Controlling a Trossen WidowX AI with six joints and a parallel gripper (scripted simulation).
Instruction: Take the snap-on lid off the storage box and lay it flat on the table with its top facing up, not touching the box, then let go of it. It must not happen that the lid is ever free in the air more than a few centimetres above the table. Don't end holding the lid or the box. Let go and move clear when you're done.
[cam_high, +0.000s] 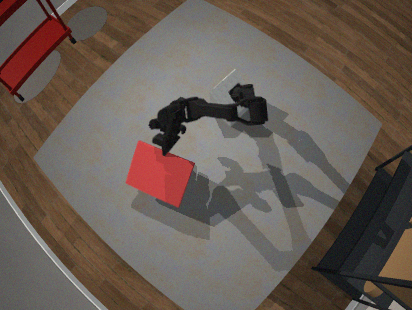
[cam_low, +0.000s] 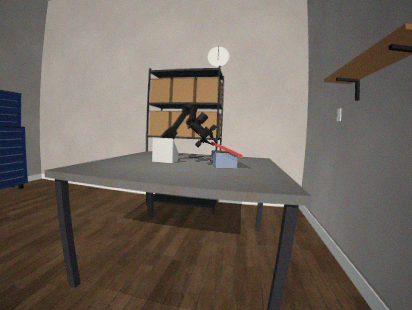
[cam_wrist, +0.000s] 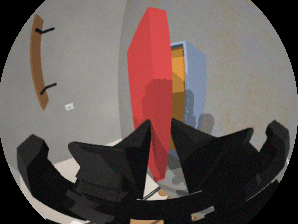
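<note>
Right now my hand is 9 cm short of the red lid, 5 cm above it and 4 cm to the right of it. The rest, counted from my hand: storage box 12 cm below, 8 cm ahead, 3 cm to the left.
</note>
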